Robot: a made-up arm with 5 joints. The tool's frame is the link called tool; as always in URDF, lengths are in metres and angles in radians.
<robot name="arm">
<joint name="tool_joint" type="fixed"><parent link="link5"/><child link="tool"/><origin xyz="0.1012 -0.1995 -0.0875" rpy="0 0 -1.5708"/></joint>
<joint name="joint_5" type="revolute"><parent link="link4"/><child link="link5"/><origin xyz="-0.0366 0.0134 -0.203" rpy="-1.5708 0 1.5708"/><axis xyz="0 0 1"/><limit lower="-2.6" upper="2.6" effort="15" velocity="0.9"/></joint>
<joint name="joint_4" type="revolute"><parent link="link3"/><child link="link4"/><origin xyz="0.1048 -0.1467 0.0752" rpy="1.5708 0 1.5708"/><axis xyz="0 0 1"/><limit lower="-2.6" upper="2.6" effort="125" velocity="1.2"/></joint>
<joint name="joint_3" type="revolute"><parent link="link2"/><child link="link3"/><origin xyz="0.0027 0.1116 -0.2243" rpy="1.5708 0 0"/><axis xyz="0 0 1"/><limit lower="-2.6" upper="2.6" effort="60" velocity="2.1"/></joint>
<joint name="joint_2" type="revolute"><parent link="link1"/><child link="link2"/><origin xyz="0.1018 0.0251 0.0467" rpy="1.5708 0 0"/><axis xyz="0 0 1"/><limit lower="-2.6" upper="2.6" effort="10" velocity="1.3"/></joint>
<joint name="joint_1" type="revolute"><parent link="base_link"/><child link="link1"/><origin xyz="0 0 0.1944" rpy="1.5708 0 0"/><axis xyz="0 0 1"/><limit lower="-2.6" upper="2.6" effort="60" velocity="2.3"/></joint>
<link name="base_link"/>
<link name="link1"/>
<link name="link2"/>
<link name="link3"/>
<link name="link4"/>
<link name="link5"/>
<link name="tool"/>
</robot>
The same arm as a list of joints. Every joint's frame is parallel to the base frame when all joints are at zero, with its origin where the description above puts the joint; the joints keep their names.
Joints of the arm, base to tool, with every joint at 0 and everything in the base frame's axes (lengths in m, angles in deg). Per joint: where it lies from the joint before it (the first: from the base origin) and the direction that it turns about. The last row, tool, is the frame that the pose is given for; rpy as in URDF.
joint_1: offset 0 0 0.1944 axis -y
joint_2: offset 0.1018 -0.0467 0.0251 axis -z
joint_3: offset 0.0027 -0.1116 0.2243 axis +y
joint_4: offset 0.1048 0.0752 0.1467 axis +x
joint_5: offset -0.203 0.0134 0.0366 axis +z
tool: offset 0.1995 0.1012 -0.0875 rpy 0 0 0
Joint limits (deg, base to tool): -148.97..148.97 -148.97..148.97 -148.97..148.97 -148.97..148.97 -148.97..148.97

